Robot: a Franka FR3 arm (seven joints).
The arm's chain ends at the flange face. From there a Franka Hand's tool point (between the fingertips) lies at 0.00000 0.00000 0.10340 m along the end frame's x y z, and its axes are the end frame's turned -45 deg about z.
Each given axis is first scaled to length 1.
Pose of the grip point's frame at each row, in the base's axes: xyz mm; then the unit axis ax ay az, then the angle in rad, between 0 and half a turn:
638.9, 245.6, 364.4, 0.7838, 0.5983, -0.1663, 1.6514
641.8, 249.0, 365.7, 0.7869, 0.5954, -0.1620, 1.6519
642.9, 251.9, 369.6, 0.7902, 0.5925, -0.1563, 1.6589
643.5, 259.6, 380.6, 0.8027, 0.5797, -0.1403, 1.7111
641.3, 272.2, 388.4, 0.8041, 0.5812, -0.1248, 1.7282
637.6, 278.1, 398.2, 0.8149, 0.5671, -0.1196, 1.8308
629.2, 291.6, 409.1, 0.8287, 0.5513, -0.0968, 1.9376
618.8, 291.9, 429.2, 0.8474, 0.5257, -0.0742, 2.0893
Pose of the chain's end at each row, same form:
591.8, 337.5, 369.6, 0.9474, 0.2513, 0.1982, 1.6645
594.7, 340.9, 371.1, 0.9478, 0.2471, 0.2017, 1.6682
595.8, 343.7, 375.9, 0.9483, 0.2428, 0.2041, 1.6786
597.4, 351.4, 392.7, 0.9532, 0.2260, 0.2007, 1.7358
593.9, 363.0, 402.7, 0.9516, 0.2260, 0.2084, 1.7624
593.6, 368.3, 422.9, 0.9606, 0.2101, 0.1819, 1.8562
587.3, 379.1, 444.9, 0.9666, 0.1902, 0.1717, 1.9680
581.3, 374.0, 479.6, 0.9753, 0.1600, 0.1523, 2.1208

